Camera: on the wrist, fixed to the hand. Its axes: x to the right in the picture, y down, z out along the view.
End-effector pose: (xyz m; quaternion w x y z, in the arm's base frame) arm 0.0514 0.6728 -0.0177 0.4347 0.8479 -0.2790 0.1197
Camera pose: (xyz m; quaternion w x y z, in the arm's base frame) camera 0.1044 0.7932 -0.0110 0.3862 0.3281 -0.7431 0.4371
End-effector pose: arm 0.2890 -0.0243 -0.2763 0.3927 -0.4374 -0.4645 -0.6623
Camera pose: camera 0.1901 -0.1018 -0.3161 0.7165 -0.6083 0.1168 -0.3207
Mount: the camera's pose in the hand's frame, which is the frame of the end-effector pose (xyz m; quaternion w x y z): 0.0018 -0.0823 -0.1029 0.7057 -0.1518 0.1161 0.6823
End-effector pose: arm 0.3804 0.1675 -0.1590 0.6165 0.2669 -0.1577 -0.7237
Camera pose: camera 0.3735 0.1918 -0.2883 0.9877 0.0712 -0.1120 -0.0830
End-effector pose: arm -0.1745 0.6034 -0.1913 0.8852 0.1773 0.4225 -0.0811
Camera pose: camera -0.2715 0.5667 -0.2726 0.6578 0.2884 0.2922 0.6314
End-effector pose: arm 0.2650 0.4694 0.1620 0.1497 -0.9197 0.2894 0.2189
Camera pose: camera 0.3481 0.4920 0.2618 0.2169 0.4997 -0.8159 -0.1938
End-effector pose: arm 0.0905 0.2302 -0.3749 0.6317 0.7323 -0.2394 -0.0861
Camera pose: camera 0.1561 0.3275 -0.4349 0.6435 0.2675 -0.5822 0.4189
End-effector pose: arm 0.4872 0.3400 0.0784 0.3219 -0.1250 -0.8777 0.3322
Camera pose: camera 0.5521 0.3309 0.1927 0.0834 -0.7745 -0.5472 0.3063
